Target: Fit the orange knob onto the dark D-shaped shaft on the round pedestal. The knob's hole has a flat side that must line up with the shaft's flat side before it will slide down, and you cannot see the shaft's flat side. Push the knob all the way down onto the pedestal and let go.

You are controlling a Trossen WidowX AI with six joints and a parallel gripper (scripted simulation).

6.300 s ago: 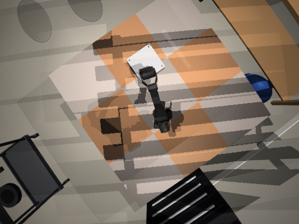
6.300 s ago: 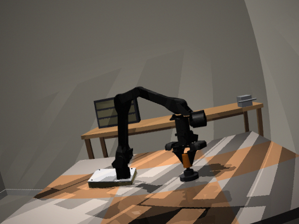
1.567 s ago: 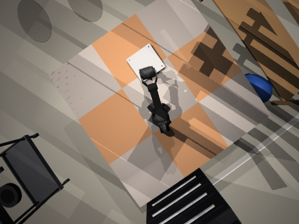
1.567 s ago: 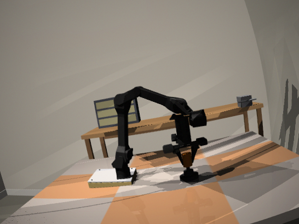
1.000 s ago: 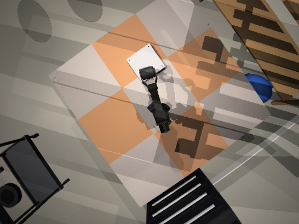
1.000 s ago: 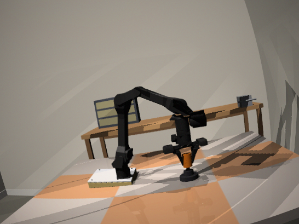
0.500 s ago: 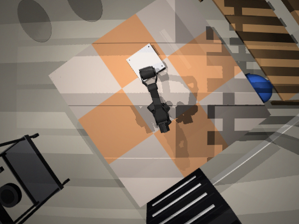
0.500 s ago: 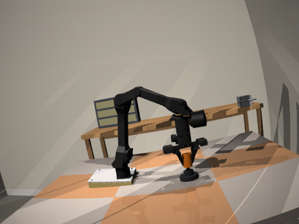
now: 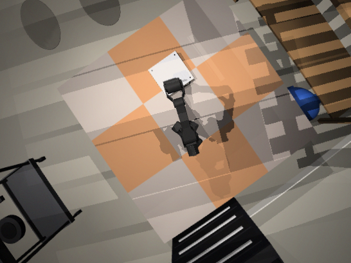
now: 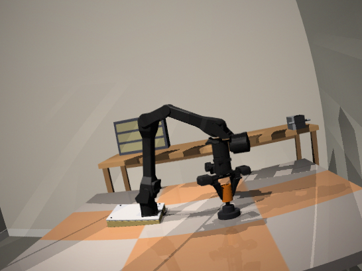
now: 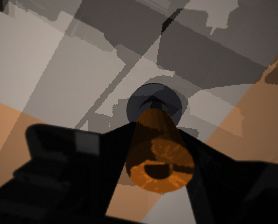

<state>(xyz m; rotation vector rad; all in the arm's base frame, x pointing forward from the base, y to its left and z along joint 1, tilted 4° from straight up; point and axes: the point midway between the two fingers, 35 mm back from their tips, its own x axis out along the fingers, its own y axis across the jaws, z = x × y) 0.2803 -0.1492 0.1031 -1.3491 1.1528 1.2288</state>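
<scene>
My gripper tip is now 2 cm below the orange knob. Also, from my gripper tip: round dark pedestal 4 cm below.
</scene>
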